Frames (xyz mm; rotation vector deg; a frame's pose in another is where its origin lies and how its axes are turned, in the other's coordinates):
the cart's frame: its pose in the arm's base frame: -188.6 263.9 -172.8 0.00 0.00 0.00
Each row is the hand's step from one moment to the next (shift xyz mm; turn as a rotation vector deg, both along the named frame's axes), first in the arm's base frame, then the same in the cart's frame.
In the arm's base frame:
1: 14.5 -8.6 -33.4 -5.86 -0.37 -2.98
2: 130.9 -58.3 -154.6 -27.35 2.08 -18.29
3: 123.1 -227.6 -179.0 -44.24 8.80 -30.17
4: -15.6 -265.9 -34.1 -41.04 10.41 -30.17
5: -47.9 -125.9 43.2 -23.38 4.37 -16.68
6: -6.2 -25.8 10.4 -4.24 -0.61 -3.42
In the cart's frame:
1: 14.5 -8.6 -33.4 -5.86 -0.37 -2.98
2: 130.9 -58.3 -154.6 -27.35 2.08 -18.29
3: 123.1 -227.6 -179.0 -44.24 8.80 -30.17
4: -15.6 -265.9 -34.1 -41.04 10.41 -30.17
5: -47.9 -125.9 43.2 -23.38 4.37 -16.68
6: -6.2 -25.8 10.4 -4.24 -0.61 -3.42

